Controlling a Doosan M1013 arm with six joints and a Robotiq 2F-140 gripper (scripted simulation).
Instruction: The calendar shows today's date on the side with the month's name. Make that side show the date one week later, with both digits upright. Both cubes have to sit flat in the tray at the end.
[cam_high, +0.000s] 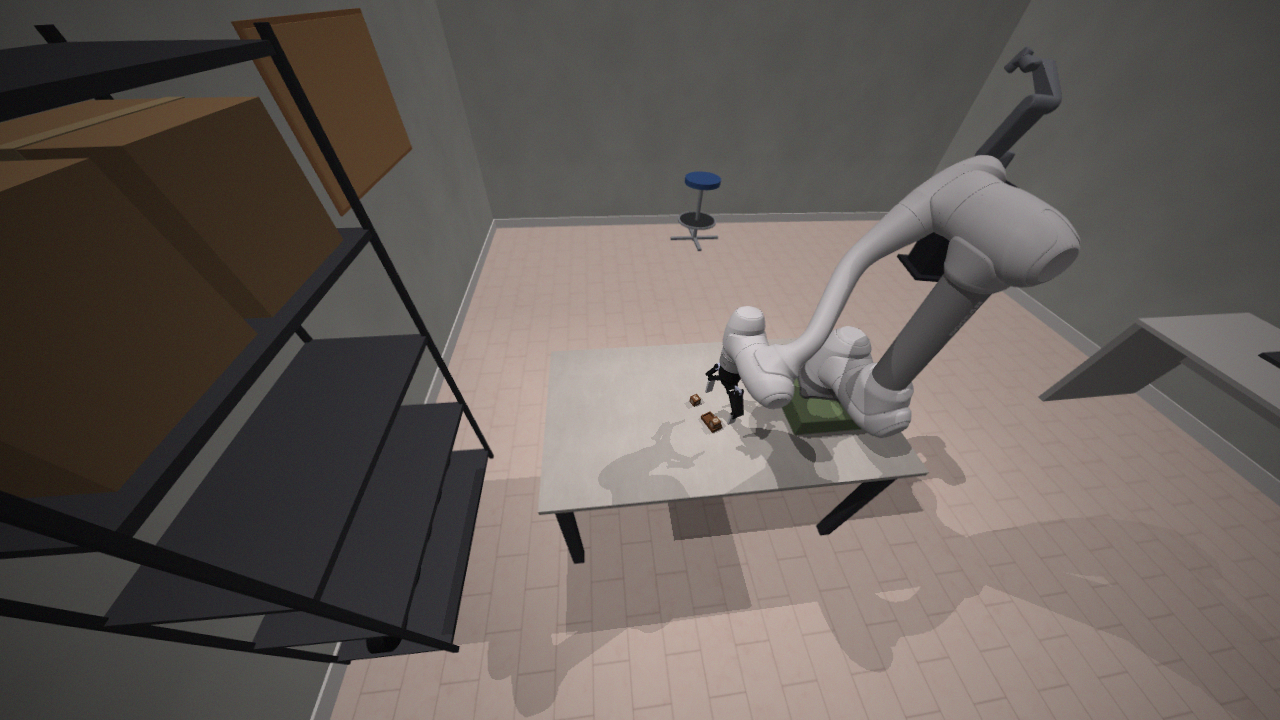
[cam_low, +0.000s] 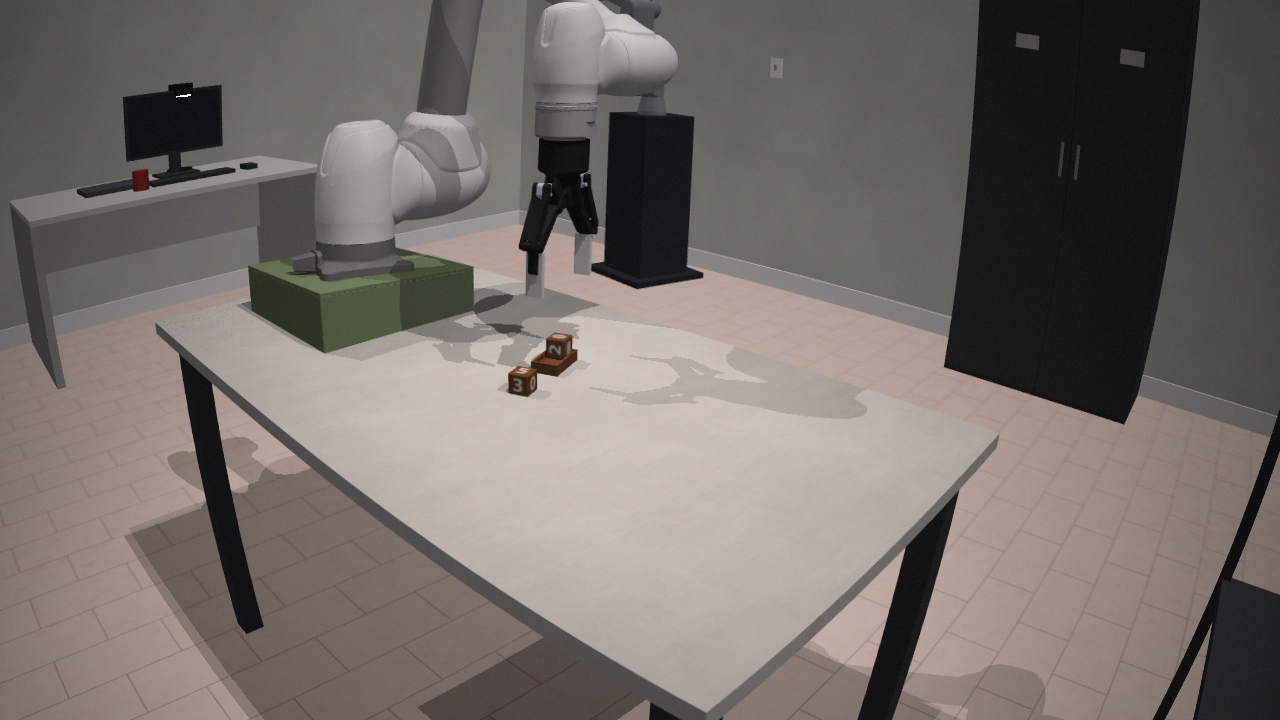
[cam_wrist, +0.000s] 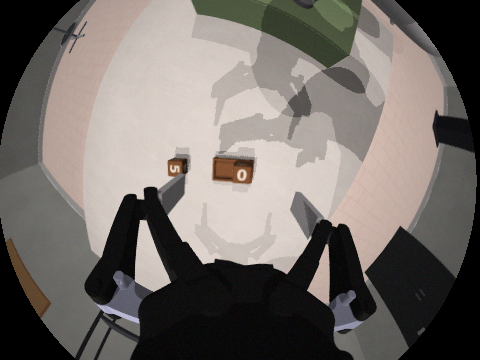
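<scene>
My gripper is now 1 cm short of the brown tray, 1 cm to the left of it and 13 cm above it. The rest, counted from my hand: brown cube (7 cm ahead, 10 cm to the right, 12 cm below).
</scene>
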